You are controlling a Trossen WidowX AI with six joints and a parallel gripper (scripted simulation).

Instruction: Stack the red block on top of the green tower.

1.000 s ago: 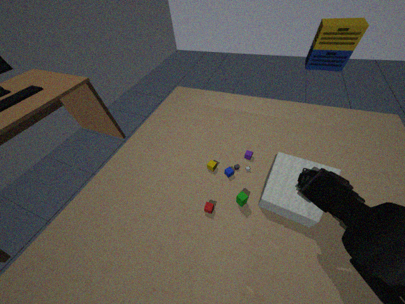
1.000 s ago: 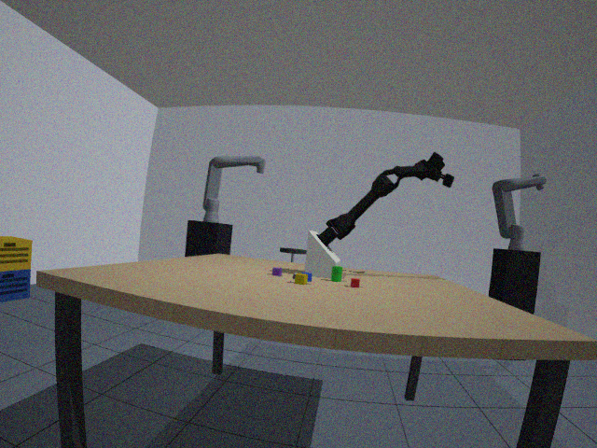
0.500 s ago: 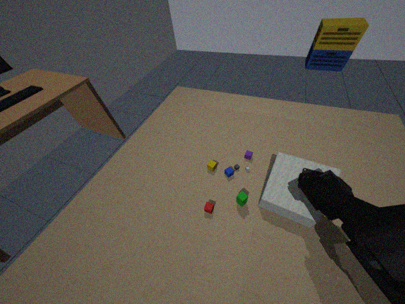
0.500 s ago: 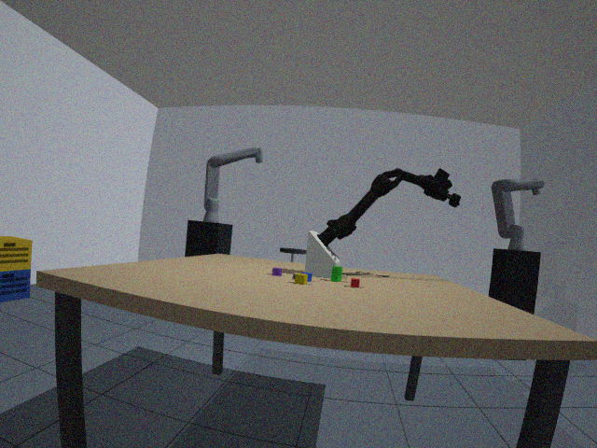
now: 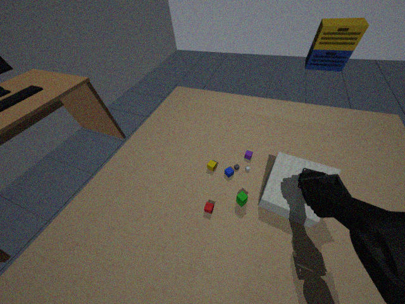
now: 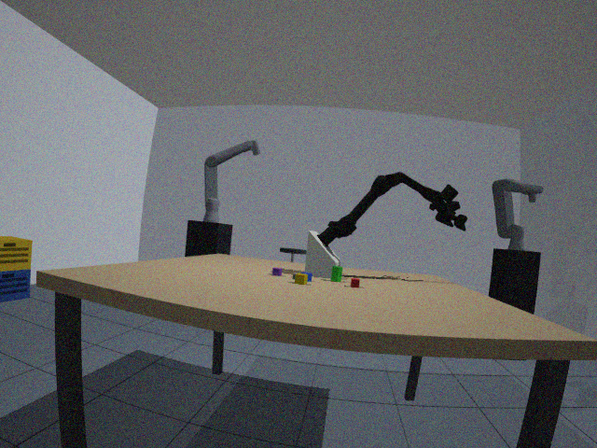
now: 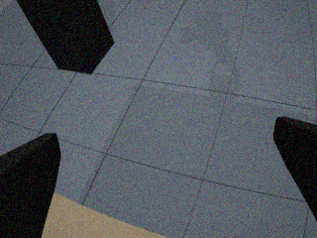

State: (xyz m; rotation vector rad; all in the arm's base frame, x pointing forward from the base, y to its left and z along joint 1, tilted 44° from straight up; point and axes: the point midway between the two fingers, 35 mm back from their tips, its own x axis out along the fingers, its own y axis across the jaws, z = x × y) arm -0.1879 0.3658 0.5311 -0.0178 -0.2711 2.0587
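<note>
My gripper tip is now 49 cm to the left of the red block, 48 cm short of it and 25 cm above it. Also, from my gripper tip: purple block (79 cm to the right, 41 cm ahead, 25 cm below); blue block (67 cm to the right, 46 cm ahead, 25 cm below); yellow block (67 cm to the right, 55 cm ahead, 25 cm below).
</note>
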